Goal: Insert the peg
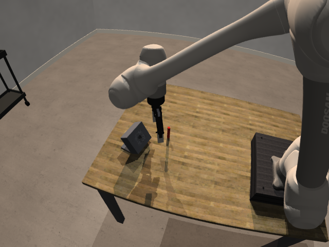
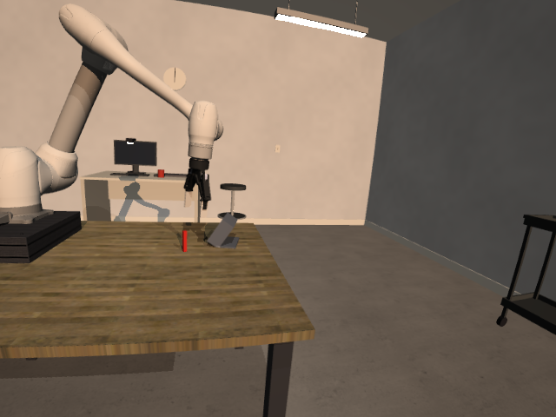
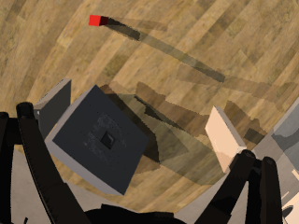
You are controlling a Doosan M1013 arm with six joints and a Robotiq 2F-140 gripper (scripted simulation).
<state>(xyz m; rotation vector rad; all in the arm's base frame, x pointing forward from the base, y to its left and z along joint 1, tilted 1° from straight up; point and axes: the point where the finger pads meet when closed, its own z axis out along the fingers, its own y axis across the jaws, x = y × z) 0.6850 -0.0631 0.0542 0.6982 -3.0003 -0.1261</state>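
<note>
Right now my hand is 10 cm above the peg, 9 cm to the left of it and 3 cm past it.
</note>
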